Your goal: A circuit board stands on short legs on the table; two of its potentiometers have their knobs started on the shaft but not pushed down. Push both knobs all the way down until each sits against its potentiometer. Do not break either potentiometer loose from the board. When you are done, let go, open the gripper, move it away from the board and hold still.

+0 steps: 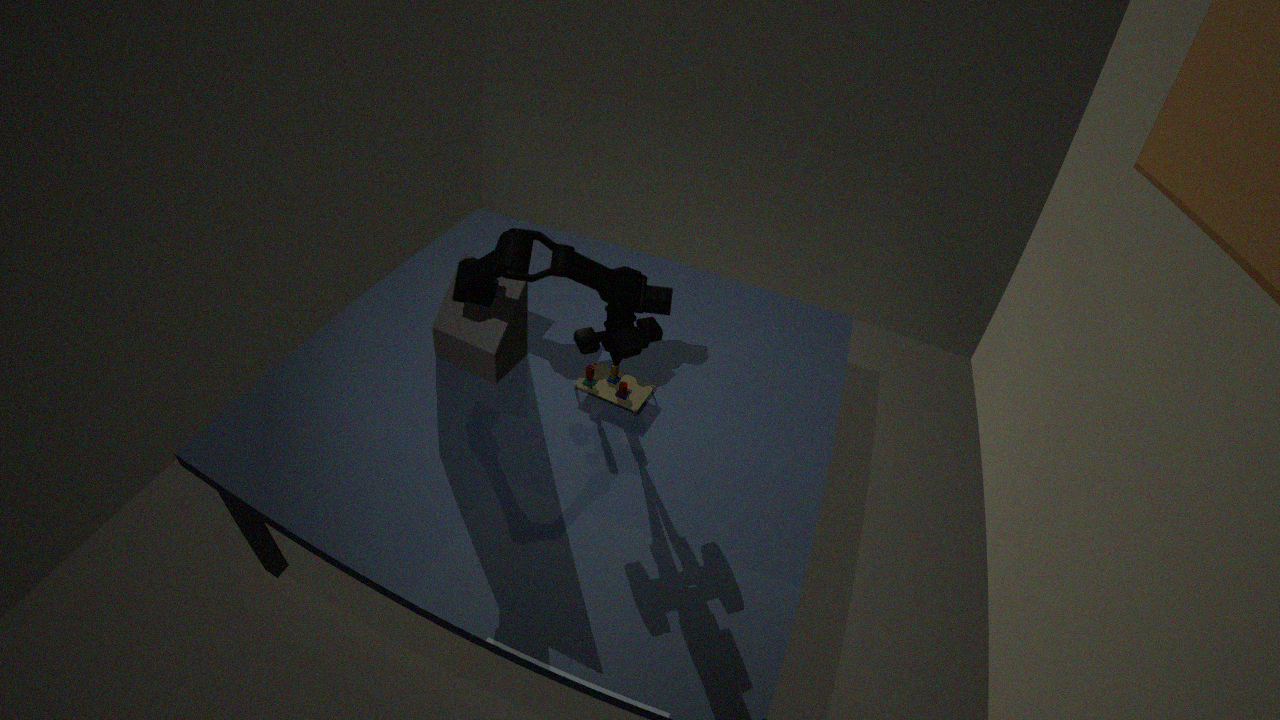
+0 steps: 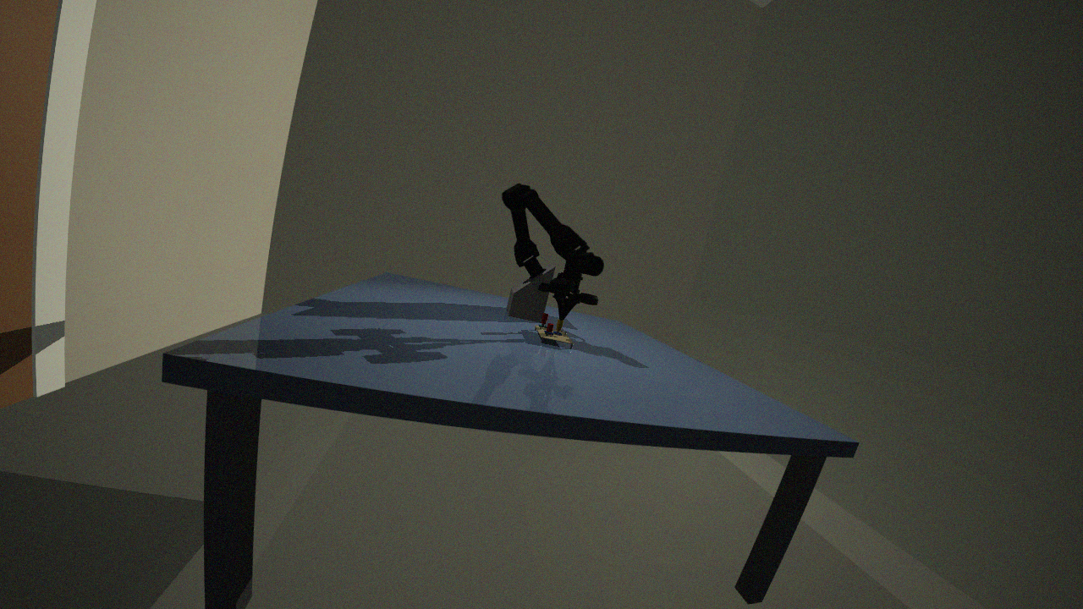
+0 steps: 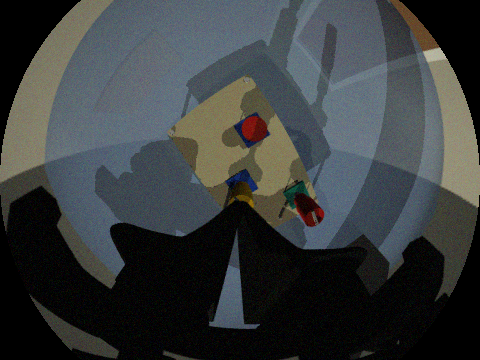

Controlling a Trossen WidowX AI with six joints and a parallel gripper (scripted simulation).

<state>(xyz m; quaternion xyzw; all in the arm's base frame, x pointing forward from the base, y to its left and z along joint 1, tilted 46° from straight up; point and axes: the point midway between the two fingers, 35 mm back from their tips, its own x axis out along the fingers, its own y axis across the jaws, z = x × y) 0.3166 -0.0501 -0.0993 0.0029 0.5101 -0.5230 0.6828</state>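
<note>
Now: gripper tip 10 mm above the yellow knob. Also, from my gripper tip: red knob 40 mm behind, 40 mm to the right, 10 mm below.
</note>
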